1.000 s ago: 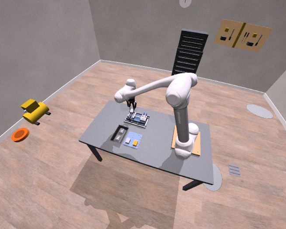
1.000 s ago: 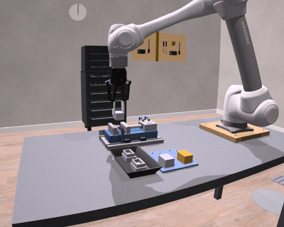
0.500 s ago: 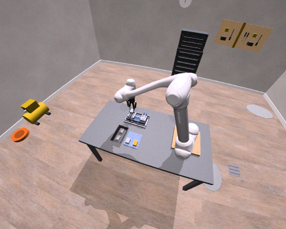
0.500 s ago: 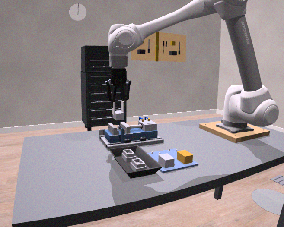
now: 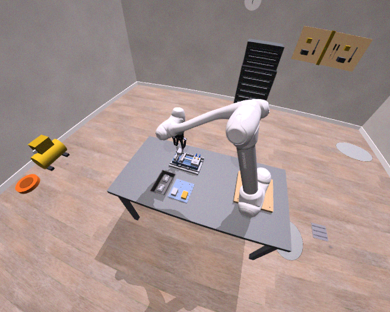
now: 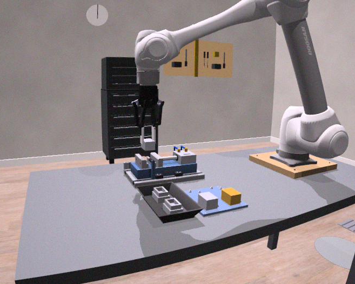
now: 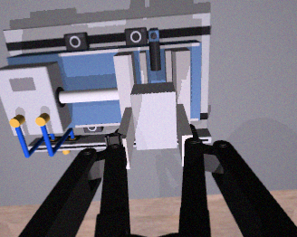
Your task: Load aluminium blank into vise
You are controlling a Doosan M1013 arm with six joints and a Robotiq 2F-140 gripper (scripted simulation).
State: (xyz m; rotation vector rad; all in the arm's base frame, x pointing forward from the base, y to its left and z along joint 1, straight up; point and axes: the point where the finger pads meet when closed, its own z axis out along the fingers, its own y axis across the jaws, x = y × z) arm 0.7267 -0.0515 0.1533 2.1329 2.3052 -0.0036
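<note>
The dark work stop rod lies 50 mm to the left of my hand and 90 mm below it. The rest, counted from my hand: piston rod (90 mm behind, 100 mm below); then fixed jaw (30 mm ahead, 10 mm to the left, 100 mm below); then moving jaw (30 mm behind, 100 mm below).
</note>
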